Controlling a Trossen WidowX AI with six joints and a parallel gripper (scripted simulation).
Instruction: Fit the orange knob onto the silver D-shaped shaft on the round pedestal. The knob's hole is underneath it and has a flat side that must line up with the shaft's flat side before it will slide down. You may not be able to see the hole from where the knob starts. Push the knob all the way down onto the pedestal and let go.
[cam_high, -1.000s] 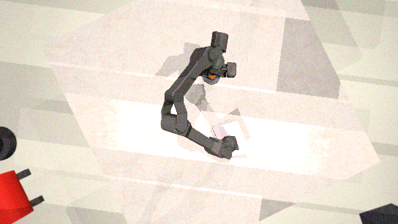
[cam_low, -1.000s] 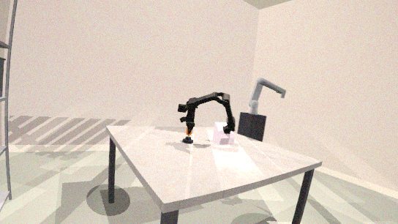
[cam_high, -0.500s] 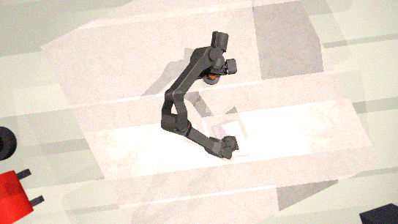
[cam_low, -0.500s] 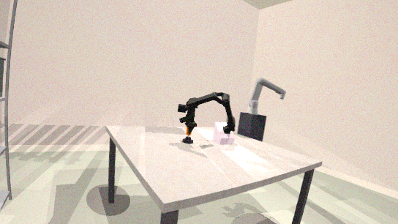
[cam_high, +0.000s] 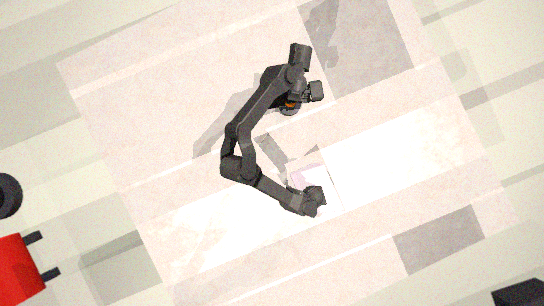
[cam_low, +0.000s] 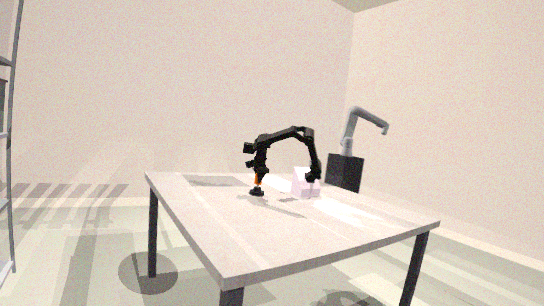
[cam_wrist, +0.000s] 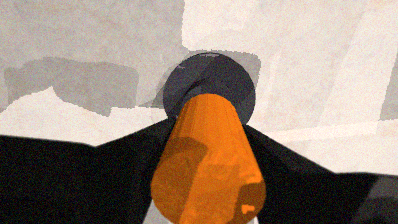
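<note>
My gripper tip is now 3 cm below the orange knob. Also, from my gripper tip: dark round pedestal (4 cm below).
</note>
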